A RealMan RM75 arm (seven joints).
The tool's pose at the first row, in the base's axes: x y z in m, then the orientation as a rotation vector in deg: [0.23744 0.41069 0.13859 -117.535 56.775 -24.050]
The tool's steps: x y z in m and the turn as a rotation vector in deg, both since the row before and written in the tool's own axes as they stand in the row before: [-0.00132 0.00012 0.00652 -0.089 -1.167 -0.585]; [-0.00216 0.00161 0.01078 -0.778 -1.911 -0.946]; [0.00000 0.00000 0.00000 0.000 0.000 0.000]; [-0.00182 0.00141 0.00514 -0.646 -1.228 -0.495]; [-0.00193 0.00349 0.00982 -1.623 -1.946 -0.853]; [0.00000 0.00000 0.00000 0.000 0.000 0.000]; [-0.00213 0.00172 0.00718 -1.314 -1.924 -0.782]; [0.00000 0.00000 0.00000 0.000 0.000 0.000]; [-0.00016 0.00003 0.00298 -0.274 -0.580 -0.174]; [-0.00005 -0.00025 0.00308 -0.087 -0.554 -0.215]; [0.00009 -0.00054 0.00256 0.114 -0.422 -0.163]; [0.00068 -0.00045 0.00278 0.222 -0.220 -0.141]
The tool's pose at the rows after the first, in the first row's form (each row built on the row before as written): [0.24034 0.41505 0.13449 -117.971 55.534 -23.077]; [0.24427 0.42184 0.12662 -119.217 53.746 -21.215]; [0.24427 0.42184 0.12662 -119.217 53.746 -21.215]; [0.24511 0.42546 0.12239 -120.070 52.754 -19.897]; [0.24715 0.43096 0.11356 -121.971 51.300 -17.593]; [0.24715 0.43096 0.11356 -121.971 51.300 -17.593]; [0.24822 0.43582 0.10770 -123.512 49.802 -15.378]; [0.24822 0.43582 0.10770 -123.512 49.802 -15.378]; [0.24942 0.43767 0.10569 -123.826 49.374 -14.723]; [0.25085 0.43965 0.10380 -123.985 48.859 -14.188]; [0.25228 0.44138 0.10246 -123.937 48.415 -13.848]; [0.25420 0.44284 0.10085 -123.786 48.077 -13.760]
